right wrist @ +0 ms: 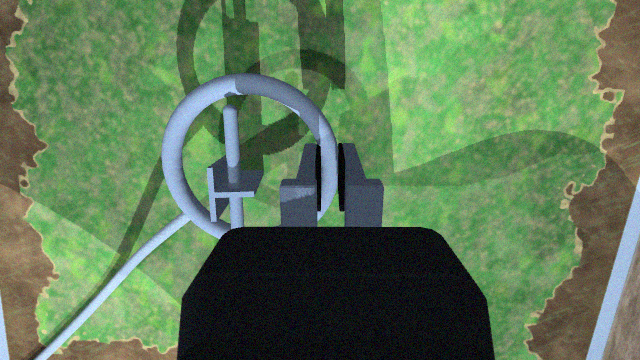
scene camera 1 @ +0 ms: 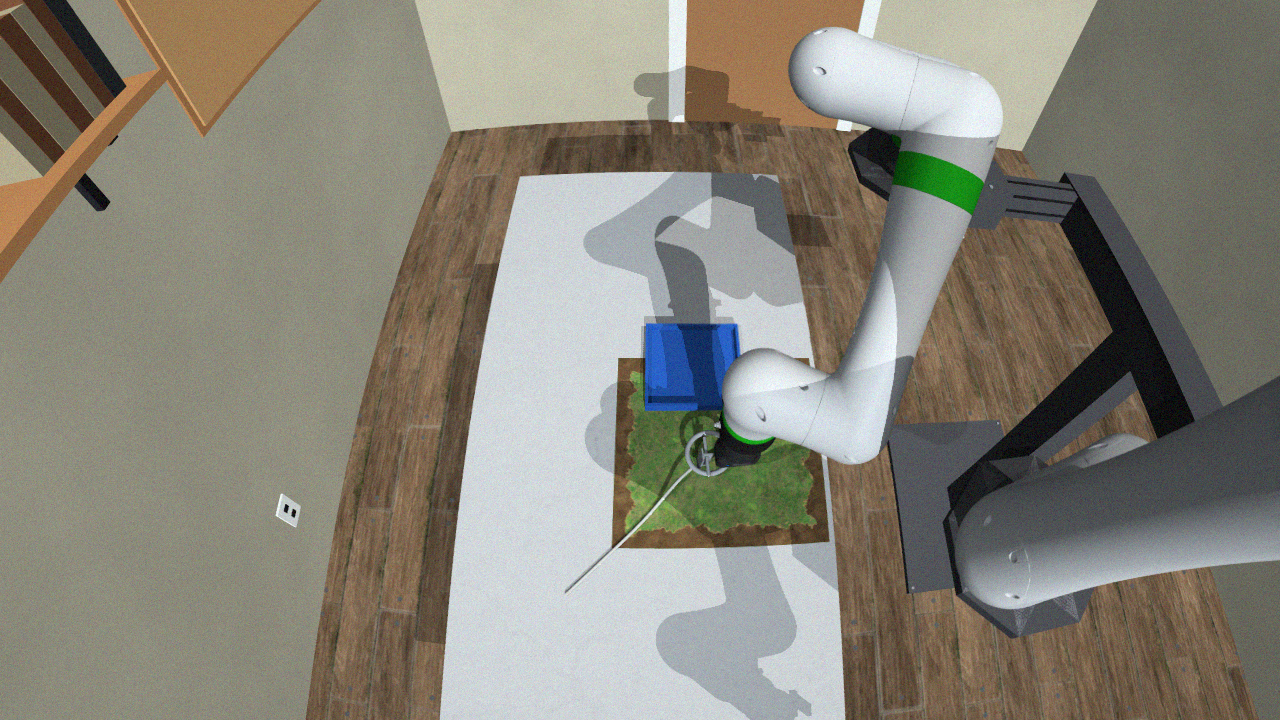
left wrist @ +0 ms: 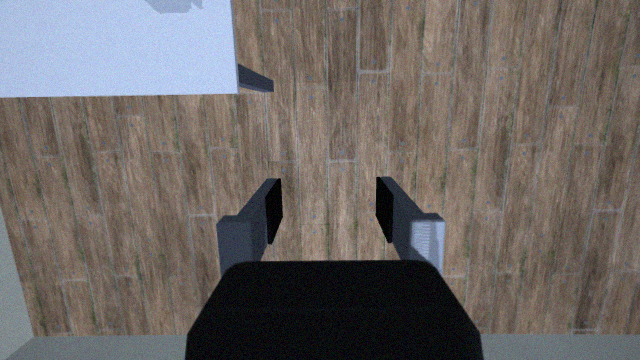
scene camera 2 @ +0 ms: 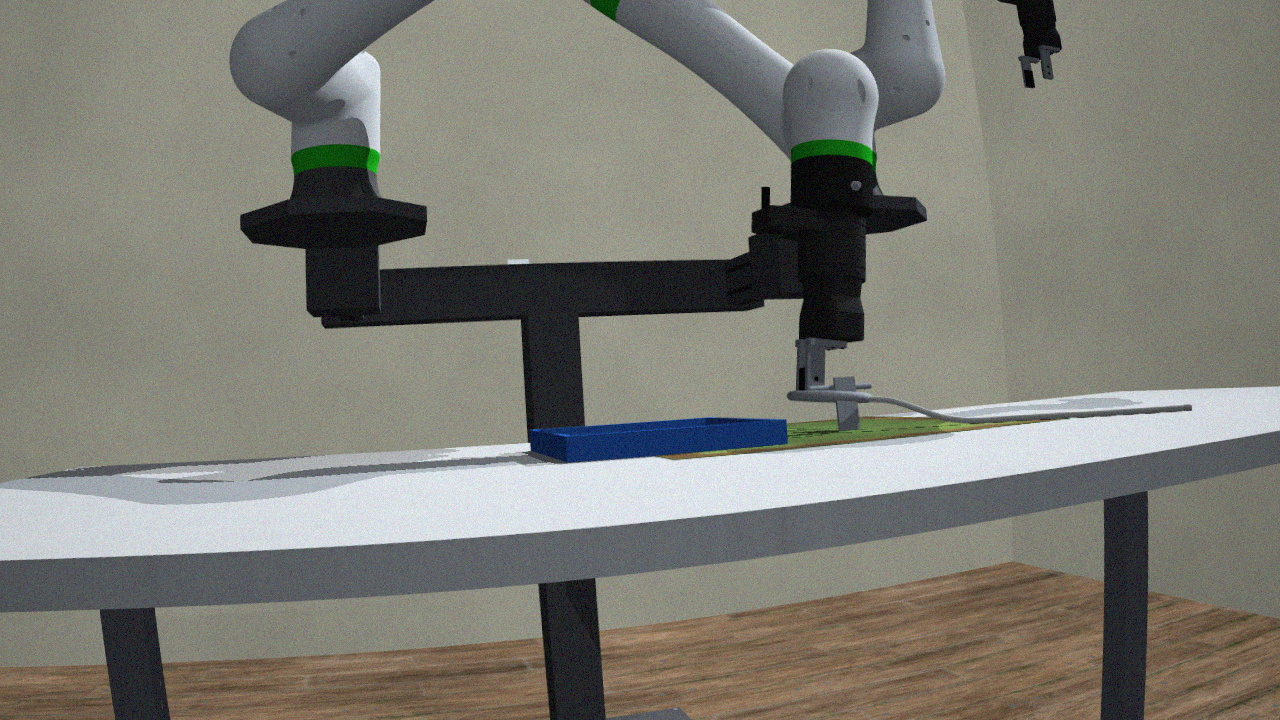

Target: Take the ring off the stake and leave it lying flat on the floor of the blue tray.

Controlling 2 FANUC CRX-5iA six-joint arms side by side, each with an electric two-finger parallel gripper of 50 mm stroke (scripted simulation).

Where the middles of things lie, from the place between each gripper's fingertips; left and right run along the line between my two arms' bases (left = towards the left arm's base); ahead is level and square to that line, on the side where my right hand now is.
Scene:
The grey ring [scene camera 2: 828, 396] lies 40 mm ahead of my right hand [scene camera 2: 809, 400] and 10 mm below it. Also, from my right hand: blue tray [scene camera 2: 600, 442] (60 mm ahead, 200 mm to the right, 40 mm below); then grey stake [scene camera 2: 847, 411] (50 mm ahead, 10 mm to the left, 20 mm below); then mat [scene camera 1: 780, 500] (10 mm ahead, 20 mm to the right, 60 mm below).
My left gripper [scene camera 2: 1039, 83] is now 46 cm short of the grey stake, 75 cm to the left of it and 58 cm above it. Round my left hand: blue tray: 47 cm ahead, 96 cm to the right, 60 cm below; then grey ring: 44 cm ahead, 76 cm to the right, 57 cm below; then mat: 42 cm ahead, 78 cm to the right, 62 cm below.

